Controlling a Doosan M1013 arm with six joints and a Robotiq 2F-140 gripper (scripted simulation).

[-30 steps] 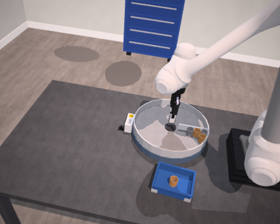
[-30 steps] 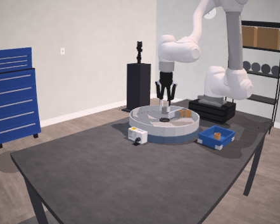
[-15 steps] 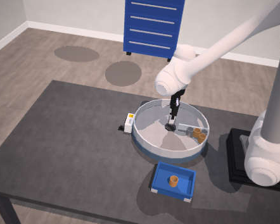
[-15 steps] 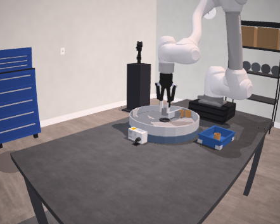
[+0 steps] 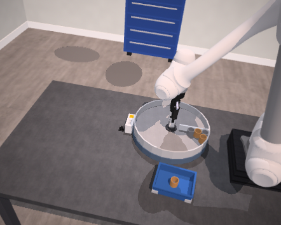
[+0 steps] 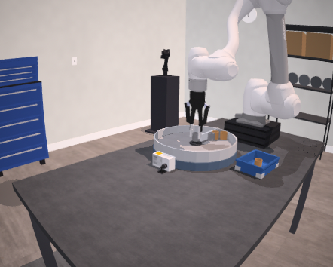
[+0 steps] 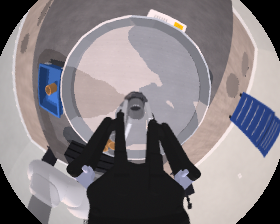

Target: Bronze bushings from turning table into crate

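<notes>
Right now my hand is 1 cm past the round turning table and 7 cm above it. The rest, counted from my hand: blue crate 3 cm behind, 34 cm to the left, 10 cm below.
</notes>
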